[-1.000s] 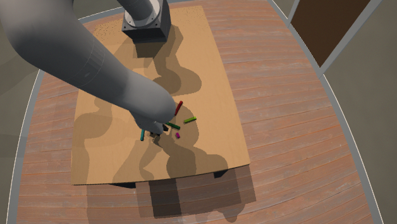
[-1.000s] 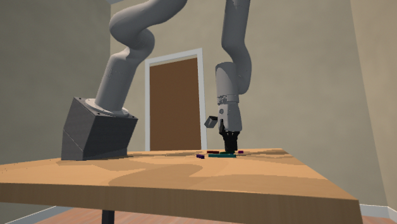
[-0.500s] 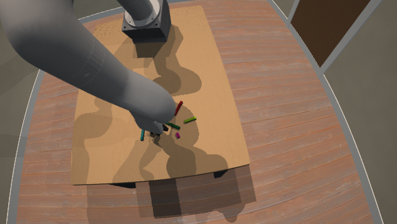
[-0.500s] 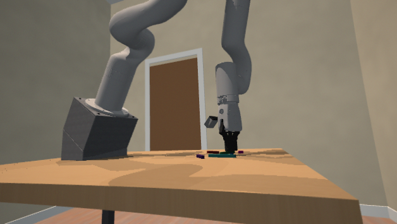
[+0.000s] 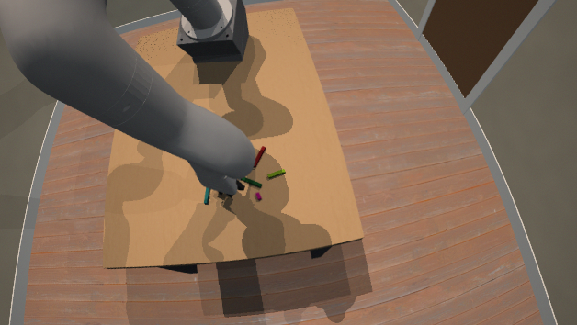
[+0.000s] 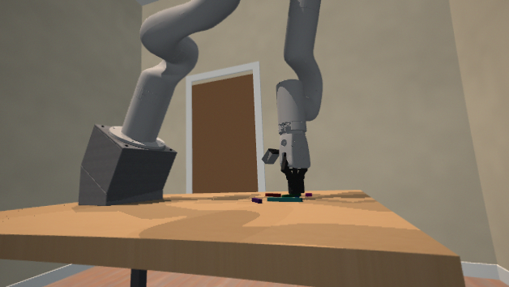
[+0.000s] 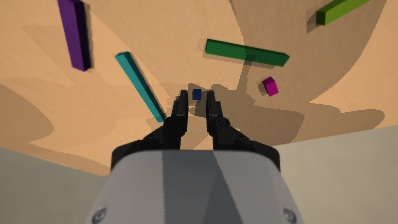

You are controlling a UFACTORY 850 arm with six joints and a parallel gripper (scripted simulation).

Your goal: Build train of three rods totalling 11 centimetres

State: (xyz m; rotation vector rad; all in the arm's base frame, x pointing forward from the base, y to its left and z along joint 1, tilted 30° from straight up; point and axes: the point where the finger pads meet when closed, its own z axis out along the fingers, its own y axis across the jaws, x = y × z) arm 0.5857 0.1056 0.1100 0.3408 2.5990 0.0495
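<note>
Right now my hand is 3 cm above the small blue rod. Also, from my hand: turquoise rod 6 cm to the right, 3 cm below, 2 cm behind; then green rod 6 cm to the left, 4 cm behind, 3 cm below; then magenta rod 9 cm to the left, 3 cm below, 1 cm ahead.
</note>
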